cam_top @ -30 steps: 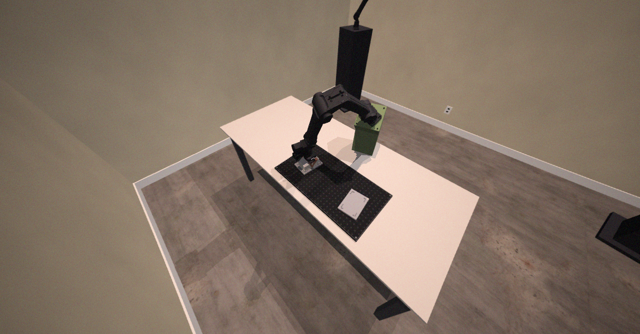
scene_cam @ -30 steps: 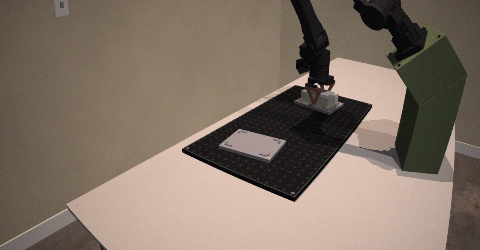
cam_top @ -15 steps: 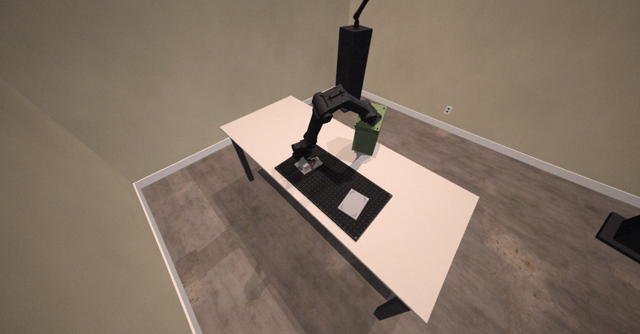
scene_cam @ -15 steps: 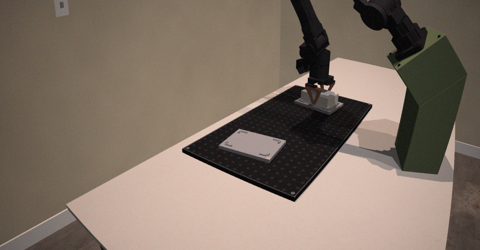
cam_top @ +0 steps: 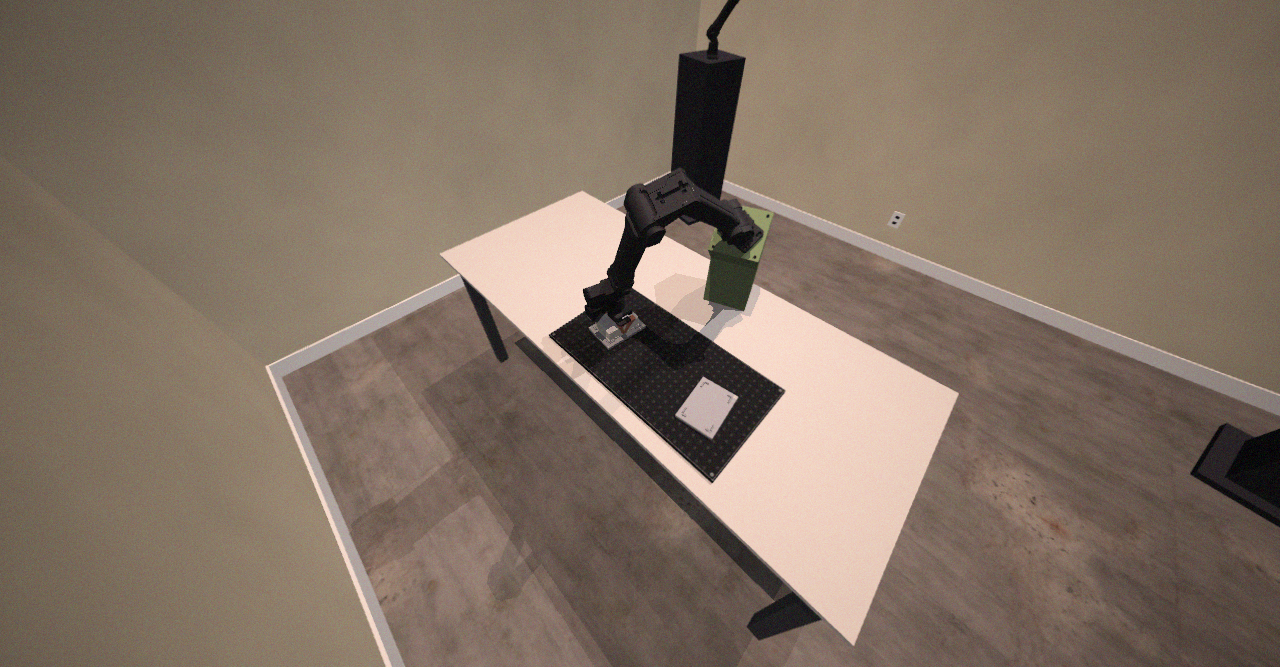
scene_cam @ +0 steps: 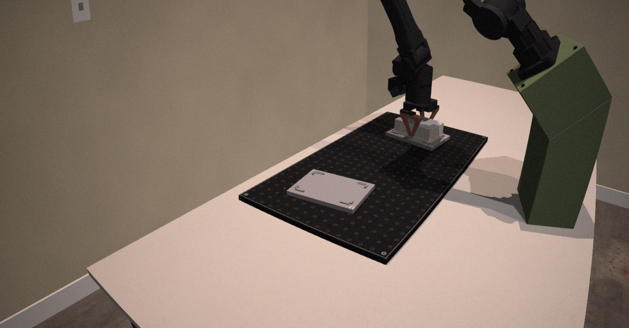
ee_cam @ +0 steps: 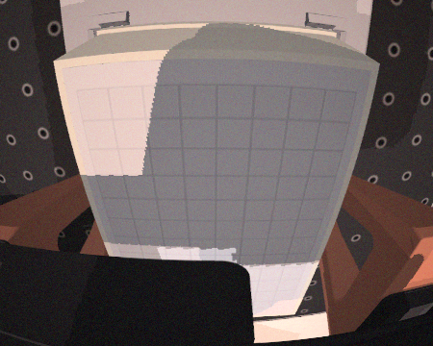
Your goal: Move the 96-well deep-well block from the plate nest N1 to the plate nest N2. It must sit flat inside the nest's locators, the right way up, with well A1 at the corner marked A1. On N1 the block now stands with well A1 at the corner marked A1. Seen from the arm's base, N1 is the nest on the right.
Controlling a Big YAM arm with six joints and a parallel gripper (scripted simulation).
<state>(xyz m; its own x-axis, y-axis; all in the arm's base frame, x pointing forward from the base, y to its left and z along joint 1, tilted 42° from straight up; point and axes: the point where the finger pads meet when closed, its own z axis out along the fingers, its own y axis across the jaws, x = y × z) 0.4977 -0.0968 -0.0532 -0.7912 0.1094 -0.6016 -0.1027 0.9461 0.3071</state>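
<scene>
Right now my hand is 20 mm above the plate nest N1. From my hand the other things lie so: 96-well deep-well block (10 mm above); plate nest N2 (70 mm behind, 410 mm to the left, 20 mm below).
</scene>
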